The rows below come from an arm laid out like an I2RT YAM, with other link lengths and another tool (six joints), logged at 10 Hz.
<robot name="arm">
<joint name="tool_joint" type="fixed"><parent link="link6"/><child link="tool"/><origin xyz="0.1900 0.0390 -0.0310" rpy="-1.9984 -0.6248 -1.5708"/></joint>
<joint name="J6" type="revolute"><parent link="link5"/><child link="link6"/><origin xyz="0.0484 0.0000 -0.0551"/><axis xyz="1 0 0"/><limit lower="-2.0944" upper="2.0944"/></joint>
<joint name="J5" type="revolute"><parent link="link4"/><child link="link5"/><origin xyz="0.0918 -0.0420 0.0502"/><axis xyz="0 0 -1"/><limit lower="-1.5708" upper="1.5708"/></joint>
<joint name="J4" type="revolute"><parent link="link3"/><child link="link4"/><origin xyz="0.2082 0.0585 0.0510"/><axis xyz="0 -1 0"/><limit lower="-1.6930" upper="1.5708"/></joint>
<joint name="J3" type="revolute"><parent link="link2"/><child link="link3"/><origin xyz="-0.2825 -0.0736 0.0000"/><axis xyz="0 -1 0"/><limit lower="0.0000" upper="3.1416"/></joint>
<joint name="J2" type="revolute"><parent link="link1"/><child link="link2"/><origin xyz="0.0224 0.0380 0.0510"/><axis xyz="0 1 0"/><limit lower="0.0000" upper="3.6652"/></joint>
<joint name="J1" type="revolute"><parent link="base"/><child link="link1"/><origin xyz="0.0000 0.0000 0.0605"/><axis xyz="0 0 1"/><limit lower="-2.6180" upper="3.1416"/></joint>
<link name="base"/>
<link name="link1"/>
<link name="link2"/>
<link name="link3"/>
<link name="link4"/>
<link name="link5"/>
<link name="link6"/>
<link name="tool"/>
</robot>
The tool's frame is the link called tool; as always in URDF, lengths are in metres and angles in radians.
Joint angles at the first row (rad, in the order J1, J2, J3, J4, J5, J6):
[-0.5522 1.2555 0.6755 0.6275 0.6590 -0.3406]
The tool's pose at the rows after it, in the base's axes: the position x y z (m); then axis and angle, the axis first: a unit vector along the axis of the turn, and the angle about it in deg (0 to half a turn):
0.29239, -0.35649, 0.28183, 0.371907, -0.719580, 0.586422, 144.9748
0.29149, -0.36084, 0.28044, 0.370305, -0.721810, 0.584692, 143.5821
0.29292, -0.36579, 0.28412, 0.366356, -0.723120, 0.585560, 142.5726
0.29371, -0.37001, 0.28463, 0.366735, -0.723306, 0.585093, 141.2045
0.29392, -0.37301, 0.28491, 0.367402, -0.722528, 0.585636, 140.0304
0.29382, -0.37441, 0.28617, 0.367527, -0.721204, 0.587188, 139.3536
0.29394, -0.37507, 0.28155, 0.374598, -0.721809, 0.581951, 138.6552
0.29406, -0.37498, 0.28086, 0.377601, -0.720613, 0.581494, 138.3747
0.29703, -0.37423, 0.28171, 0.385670, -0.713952, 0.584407, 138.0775
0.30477, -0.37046, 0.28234, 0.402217, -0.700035, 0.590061, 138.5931
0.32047, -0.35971, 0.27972, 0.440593, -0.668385, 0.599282, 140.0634
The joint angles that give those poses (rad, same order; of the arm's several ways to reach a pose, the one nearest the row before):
[-0.5522 1.2708 0.6870 0.6532 0.6842 -0.3648]
[-0.5523 1.2904 0.6935 0.6675 0.7021 -0.3830]
[-0.5522 1.3126 0.7156 0.6764 0.7170 -0.3992]
[-0.5522 1.3332 0.7297 0.6869 0.7296 -0.4219]
[-0.5522 1.3483 0.7361 0.7015 0.7385 -0.4439]
[-0.5522 1.3547 0.7388 0.7123 0.7423 -0.4593]
[-0.5522 1.3593 0.7432 0.6960 0.7440 -0.4646]
[-0.5522 1.3593 0.7436 0.6933 0.7422 -0.4704]
[-0.5522 1.3606 0.7461 0.6948 0.7277 -0.4872]
[-0.5522 1.3573 0.7473 0.6896 0.6877 -0.5016]
[-0.5540 1.3444 0.7413 0.6705 0.5933 -0.5258]

